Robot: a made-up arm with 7 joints.
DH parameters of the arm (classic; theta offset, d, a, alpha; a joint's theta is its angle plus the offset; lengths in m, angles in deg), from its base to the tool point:
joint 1: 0 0.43 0 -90
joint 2: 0 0 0 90
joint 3: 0 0.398 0.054 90
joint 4: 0 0 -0.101 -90
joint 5: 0 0.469 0 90
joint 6: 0 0 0.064 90
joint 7: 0 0 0 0
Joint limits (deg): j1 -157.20..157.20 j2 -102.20..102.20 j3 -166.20..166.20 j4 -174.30..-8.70 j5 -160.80..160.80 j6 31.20..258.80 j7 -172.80..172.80
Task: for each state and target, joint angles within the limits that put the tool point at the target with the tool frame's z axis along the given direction. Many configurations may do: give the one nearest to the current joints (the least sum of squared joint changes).
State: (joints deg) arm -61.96 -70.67 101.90 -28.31 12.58 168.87 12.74
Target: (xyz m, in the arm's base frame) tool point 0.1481 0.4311 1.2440 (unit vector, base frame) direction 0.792 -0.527 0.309
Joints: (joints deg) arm -79.42 -36.31 52.92 -38.51 -10.71 119.70 12.74
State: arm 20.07 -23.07 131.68 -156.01 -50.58 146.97 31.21
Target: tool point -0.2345 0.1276 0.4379 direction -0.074 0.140 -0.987
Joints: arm 6.21 22.04 132.71 -172.48 -55.53 156.22 31.21
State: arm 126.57 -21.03 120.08 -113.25 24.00 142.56 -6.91
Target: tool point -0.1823 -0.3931 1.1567 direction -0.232 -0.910 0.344
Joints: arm 126.59 -1.18 123.25 -64.63 49.42 173.22 -6.91
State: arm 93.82 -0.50 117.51 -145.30 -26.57 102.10 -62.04
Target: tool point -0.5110 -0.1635 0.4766 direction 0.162 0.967 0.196
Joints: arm 87.95 -28.45 105.87 -130.38 -61.87 84.12 -62.04
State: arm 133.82 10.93 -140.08 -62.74 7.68 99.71 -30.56
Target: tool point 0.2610 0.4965 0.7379 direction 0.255 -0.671 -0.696
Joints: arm 149.25 35.19 -105.30 -114.47 -10.03 89.55 -30.56
